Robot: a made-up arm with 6 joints. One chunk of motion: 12 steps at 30 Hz.
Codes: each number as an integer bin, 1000 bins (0 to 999) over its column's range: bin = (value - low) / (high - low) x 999, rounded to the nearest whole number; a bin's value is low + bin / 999 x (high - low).
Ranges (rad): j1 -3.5..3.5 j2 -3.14..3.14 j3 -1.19..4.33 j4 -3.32..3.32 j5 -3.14..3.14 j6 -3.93..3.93
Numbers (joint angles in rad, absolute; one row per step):
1: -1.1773 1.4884 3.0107 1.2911 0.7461 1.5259
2: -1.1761 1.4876 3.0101 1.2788 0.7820 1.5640
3: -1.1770 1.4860 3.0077 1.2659 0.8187 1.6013
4: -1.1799 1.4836 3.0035 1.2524 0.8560 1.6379
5: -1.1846 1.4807 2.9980 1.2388 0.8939 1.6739
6: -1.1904 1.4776 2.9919 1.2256 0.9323 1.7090
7: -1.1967 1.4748 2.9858 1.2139 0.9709 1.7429
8: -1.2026 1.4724 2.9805 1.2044 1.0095 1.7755
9: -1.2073 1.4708 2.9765 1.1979 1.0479 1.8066
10: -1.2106 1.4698 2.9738 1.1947 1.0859 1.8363
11: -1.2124 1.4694 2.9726 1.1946 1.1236 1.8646
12: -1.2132 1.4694 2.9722 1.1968 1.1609 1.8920
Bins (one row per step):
1: 331 736 760 694 618 693
2: 332 736 760 692 624 698
3: 332 736 760 690 630 703
4: 331 736 759 688 636 708
5: 330 735 758 686 642 712
6: 330 735 757 684 648 717
7: 329 734 756 682 654 721
8: 328 734 755 681 660 725
9: 327 733 754 680 666 729
10: 327 733 754 679 672 733
11: 326 733 753 679 678 736
12: 326 733 753 680 684 740

